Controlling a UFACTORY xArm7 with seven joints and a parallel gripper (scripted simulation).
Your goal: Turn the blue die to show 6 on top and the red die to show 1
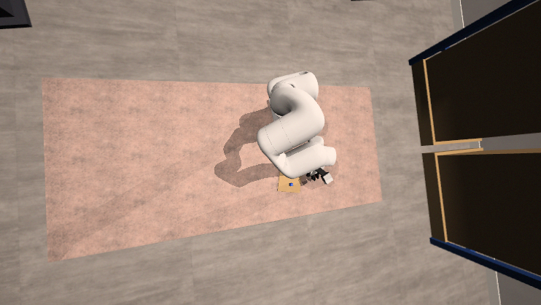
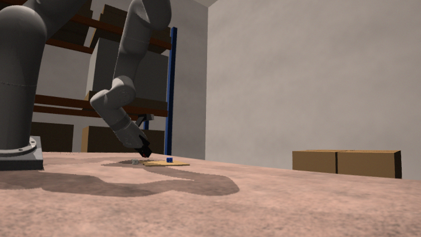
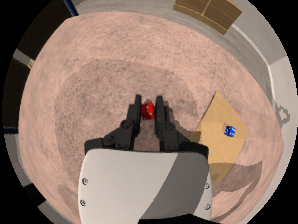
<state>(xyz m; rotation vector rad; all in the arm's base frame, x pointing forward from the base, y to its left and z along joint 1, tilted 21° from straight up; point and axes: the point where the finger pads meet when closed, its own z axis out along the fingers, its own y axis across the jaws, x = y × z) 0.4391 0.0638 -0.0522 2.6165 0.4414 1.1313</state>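
Now: the white die 11 cm behind my hand, 11 cm to the right of it and 3 cm below it. Also, from my hand: tan mat: 2 cm behind, 15 cm to the right, 3 cm below; then red die: 1 cm ahead, 1 cm below; then blue die: 15 cm to the right, 2 cm below.
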